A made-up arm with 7 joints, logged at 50 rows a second.
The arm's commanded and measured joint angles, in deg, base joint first. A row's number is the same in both.
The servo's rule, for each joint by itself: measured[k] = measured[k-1] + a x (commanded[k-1-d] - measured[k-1]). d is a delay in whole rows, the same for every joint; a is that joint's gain. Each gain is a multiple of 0.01, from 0.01 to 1. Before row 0 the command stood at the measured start. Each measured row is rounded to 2 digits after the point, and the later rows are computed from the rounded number. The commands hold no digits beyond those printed.
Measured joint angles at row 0:
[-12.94 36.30 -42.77 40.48 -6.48 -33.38 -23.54]
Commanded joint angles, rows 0 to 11:
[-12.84 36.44 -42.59 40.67 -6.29 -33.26 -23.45]
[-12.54 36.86 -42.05 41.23 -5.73 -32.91 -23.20]
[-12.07 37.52 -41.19 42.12 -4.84 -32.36 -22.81]
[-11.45 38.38 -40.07 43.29 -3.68 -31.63 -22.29]
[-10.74 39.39 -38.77 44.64 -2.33 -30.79 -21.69]
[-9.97 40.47 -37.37 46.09 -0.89 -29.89 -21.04]
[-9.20 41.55 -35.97 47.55 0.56 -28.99 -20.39]
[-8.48 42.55 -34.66 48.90 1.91 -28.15 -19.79]
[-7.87 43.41 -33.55 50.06 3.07 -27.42 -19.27]
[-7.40 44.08 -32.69 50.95 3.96 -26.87 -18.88]
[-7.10 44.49 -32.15 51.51 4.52 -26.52 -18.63]
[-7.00 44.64 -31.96 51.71 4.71 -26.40 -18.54]
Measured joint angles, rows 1 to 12:
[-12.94 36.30 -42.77 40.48 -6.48 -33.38 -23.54]
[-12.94 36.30 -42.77 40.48 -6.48 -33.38 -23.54]
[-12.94 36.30 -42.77 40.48 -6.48 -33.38 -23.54]
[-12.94 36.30 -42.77 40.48 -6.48 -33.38 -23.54]
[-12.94 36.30 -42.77 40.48 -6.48 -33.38 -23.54]
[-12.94 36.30 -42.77 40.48 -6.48 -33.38 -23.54]
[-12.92 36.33 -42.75 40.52 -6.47 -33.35 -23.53]
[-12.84 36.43 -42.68 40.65 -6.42 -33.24 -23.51]
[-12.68 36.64 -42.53 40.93 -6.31 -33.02 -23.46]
[-12.42 36.97 -42.28 41.38 -6.13 -32.67 -23.38]
[-12.07 37.43 -41.93 42.00 -5.86 -32.20 -23.26]
[-11.63 38.01 -41.47 42.78 -5.51 -31.62 -23.10]
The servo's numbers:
d 6
a 0.21 0.19 0.10 0.19 0.07 0.25 0.07

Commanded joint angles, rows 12 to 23:
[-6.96 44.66 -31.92 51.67 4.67 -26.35 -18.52]
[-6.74 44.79 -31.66 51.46 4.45 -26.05 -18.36]
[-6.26 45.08 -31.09 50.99 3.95 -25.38 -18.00]
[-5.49 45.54 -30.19 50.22 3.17 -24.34 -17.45]
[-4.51 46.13 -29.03 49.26 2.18 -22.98 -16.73]
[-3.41 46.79 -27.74 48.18 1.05 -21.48 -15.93]
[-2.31 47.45 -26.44 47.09 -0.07 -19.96 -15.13]
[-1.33 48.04 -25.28 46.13 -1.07 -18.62 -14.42]
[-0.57 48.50 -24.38 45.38 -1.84 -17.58 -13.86]
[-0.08 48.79 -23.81 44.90 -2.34 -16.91 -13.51]
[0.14 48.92 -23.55 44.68 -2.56 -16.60 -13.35]
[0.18 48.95 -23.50 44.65 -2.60 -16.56 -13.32]
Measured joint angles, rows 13 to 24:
[-11.12 38.68 -40.92 43.69 -5.09 -30.96 -22.91]
[-10.57 39.42 -40.29 44.68 -4.60 -30.26 -22.69]
[-10.00 40.18 -39.62 45.70 -4.06 -29.55 -22.45]
[-9.45 40.92 -38.93 46.70 -3.50 -28.88 -22.20]
[-8.96 41.60 -38.25 47.61 -2.94 -28.29 -21.95]
[-8.55 42.18 -37.62 48.39 -2.40 -27.82 -21.71]
[-8.22 42.65 -37.05 49.01 -1.91 -27.45 -21.49]
[-7.91 43.06 -36.51 49.48 -1.46 -27.10 -21.27]
[-7.56 43.44 -35.97 49.77 -1.08 -26.67 -21.04]
[-7.13 43.84 -35.39 49.86 -0.78 -26.09 -20.79]
[-6.58 44.28 -34.75 49.75 -0.57 -25.31 -20.51]
[-5.91 44.76 -34.05 49.45 -0.46 -24.35 -20.19]

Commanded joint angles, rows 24 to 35:
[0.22 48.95 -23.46 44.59 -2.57 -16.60 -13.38]
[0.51 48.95 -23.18 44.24 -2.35 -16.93 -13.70]
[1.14 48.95 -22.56 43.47 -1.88 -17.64 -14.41]
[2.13 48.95 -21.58 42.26 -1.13 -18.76 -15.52]
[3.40 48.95 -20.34 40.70 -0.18 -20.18 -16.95]
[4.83 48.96 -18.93 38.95 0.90 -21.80 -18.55]
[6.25 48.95 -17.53 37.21 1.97 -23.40 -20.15]
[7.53 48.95 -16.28 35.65 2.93 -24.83 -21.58]
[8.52 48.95 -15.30 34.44 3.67 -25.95 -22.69]
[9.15 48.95 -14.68 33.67 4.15 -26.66 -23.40]
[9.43 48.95 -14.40 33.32 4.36 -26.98 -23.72]
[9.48 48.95 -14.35 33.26 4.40 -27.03 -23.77]
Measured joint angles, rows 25 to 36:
[-5.15 45.27 -33.29 49.00 -0.43 -23.25 -19.84]
[-4.35 45.80 -32.49 48.45 -0.47 -22.09 -19.46]
[-3.56 46.31 -31.68 47.87 -0.57 -20.96 -19.07]
[-2.83 46.78 -30.89 47.31 -0.69 -19.95 -18.68]
[-2.21 47.19 -30.16 46.81 -0.82 -19.11 -18.31]
[-1.71 47.52 -29.49 46.40 -0.94 -18.47 -17.96]
[-1.30 47.79 -28.89 46.06 -1.05 -18.00 -17.64]
[-0.92 48.01 -28.32 45.71 -1.14 -17.73 -17.36]
[-0.49 48.19 -27.74 45.28 -1.19 -17.71 -17.15]
[0.06 48.33 -27.12 44.71 -1.19 -17.97 -17.04]
[0.76 48.45 -26.44 43.95 -1.12 -18.52 -17.03]
[1.61 48.55 -25.69 43.00 -0.98 -19.34 -17.14]

